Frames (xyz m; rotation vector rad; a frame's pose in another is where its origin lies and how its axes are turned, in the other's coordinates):
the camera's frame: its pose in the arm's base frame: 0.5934 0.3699 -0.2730 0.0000 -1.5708 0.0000
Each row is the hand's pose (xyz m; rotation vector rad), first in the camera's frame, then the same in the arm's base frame.
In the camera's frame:
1: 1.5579 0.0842 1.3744 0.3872 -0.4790 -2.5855
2: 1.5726 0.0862 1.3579 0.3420 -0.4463 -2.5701
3: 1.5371 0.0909 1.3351 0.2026 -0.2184 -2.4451
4: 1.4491 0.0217 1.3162 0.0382 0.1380 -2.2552
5: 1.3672 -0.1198 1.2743 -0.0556 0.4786 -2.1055
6: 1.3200 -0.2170 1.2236 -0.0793 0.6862 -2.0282
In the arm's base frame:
1: -0.7810 0.4541 1.2849 2.3446 -0.8949 -1.7338
2: -0.7645 0.4561 1.2996 2.2889 -0.8906 -1.7512
3: -0.7417 0.4608 1.2641 2.0297 -0.8337 -1.7191
4: -0.7228 0.3916 1.1761 1.6886 -0.6836 -1.6323
5: -0.6809 0.2501 1.0942 1.4494 -0.4778 -1.5280
6: -0.6302 0.1529 1.0470 1.3435 -0.3329 -1.4529

